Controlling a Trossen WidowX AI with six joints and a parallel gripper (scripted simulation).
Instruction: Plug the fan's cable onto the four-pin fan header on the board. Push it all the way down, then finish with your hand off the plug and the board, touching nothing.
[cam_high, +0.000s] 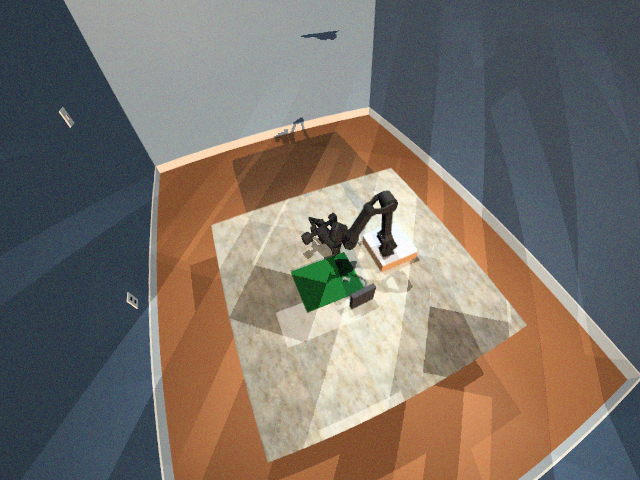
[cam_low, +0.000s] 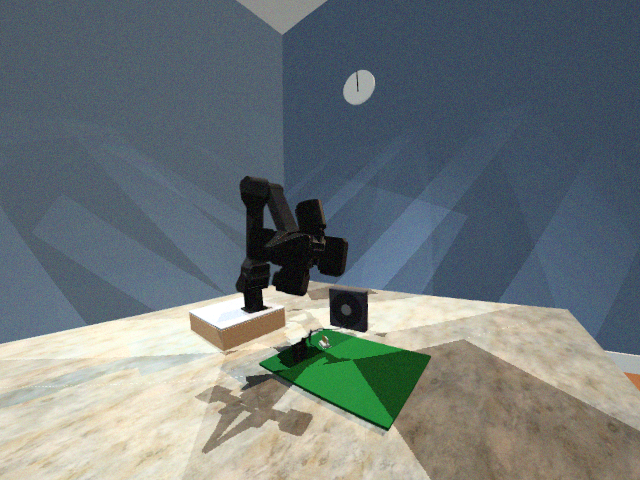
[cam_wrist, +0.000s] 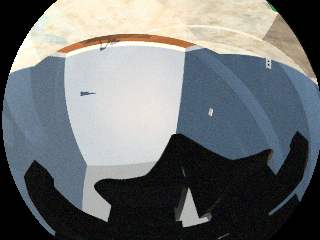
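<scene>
The dark plug is 240 mm below my gripper tip, 140 mm to the left of it and 100 mm behind it. From my gripper tip the other things lie so: black fan 350 mm to the left, 210 mm below, 140 mm behind; then green board 280 mm below, 200 mm to the left, 20 mm behind; then white four-pin header 270 mm below, 230 mm to the left, 110 mm behind.
</scene>
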